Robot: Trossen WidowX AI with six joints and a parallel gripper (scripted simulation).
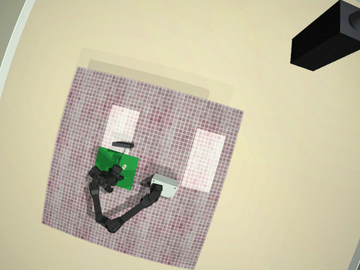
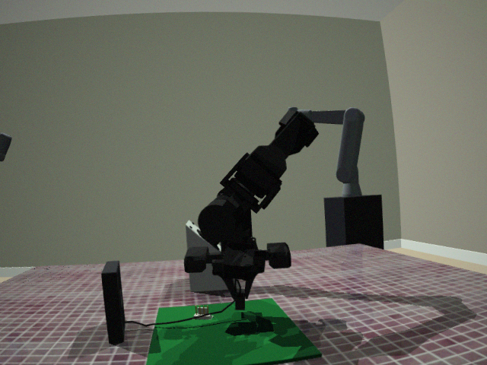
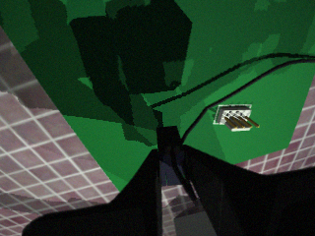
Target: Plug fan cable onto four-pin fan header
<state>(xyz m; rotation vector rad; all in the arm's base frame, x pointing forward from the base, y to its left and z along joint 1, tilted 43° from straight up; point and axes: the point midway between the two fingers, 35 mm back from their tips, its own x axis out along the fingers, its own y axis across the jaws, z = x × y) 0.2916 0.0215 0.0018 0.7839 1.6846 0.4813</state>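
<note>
Now: the green board 50 mm ahead of my gripper tip, 40 mm to the right of it and 50 mm below it. Also, from my gripper tip: dark plug (10 mm behind); fan (220 mm to the right, 20 mm above).
</note>
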